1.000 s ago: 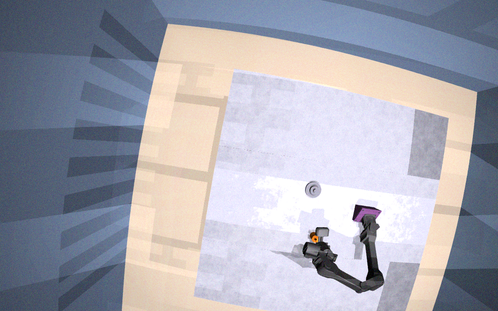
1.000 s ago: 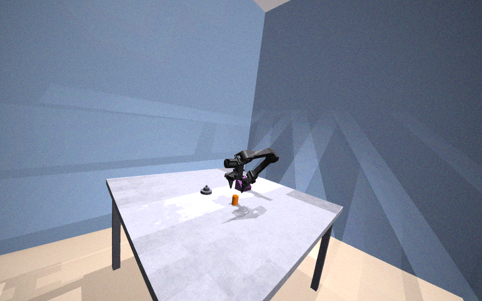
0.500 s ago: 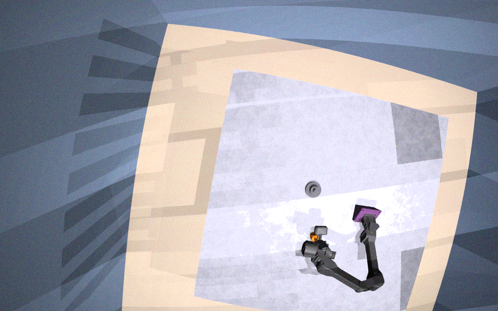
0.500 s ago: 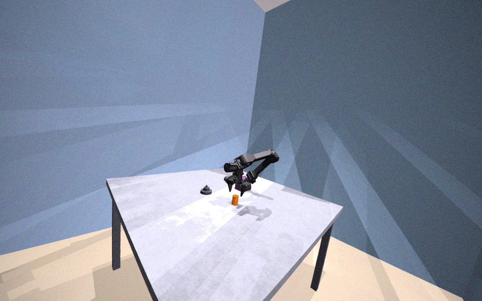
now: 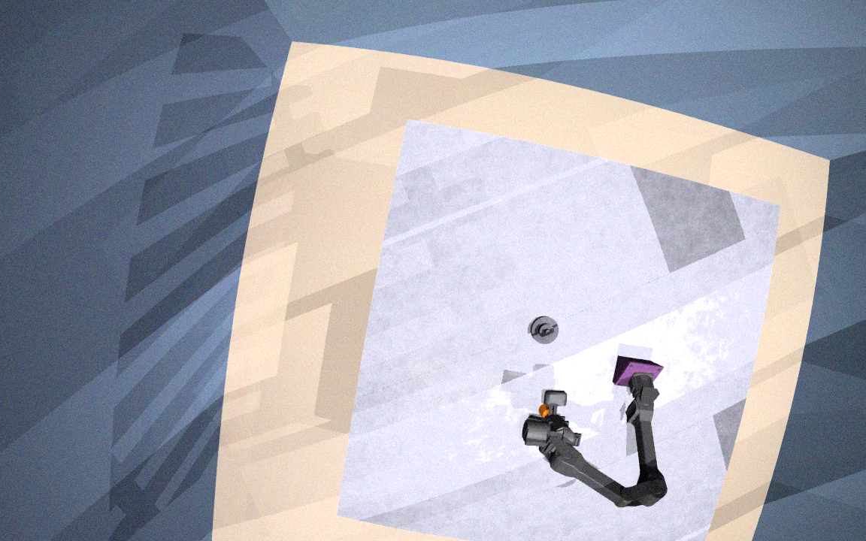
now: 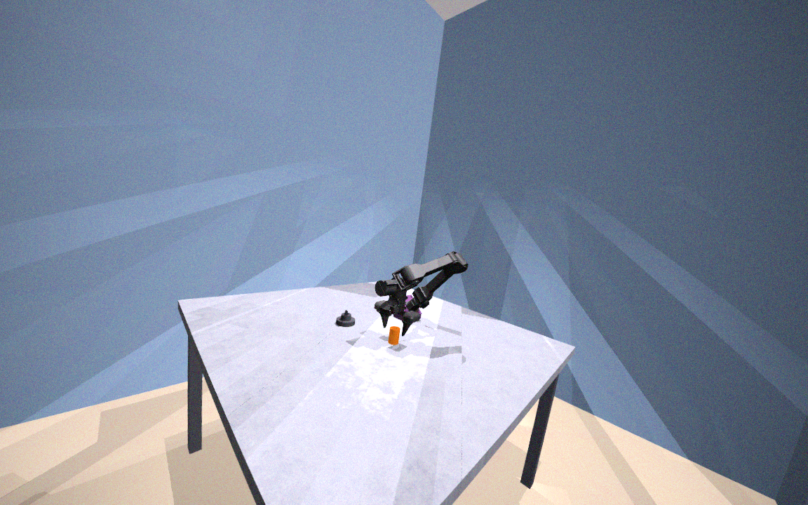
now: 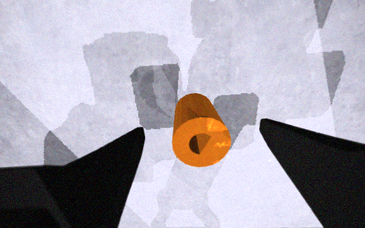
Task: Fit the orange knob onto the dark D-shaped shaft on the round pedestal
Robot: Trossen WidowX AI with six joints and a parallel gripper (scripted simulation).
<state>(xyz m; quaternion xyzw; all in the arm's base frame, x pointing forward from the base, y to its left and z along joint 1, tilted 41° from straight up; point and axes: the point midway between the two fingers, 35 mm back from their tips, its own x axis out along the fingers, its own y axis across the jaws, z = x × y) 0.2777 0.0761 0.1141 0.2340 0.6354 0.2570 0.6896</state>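
Now: the orange knob 1 cm below my gripper tip. Also, from my gripper tip: short shaft 25 cm to the right, 4 cm ahead, 1 cm below.
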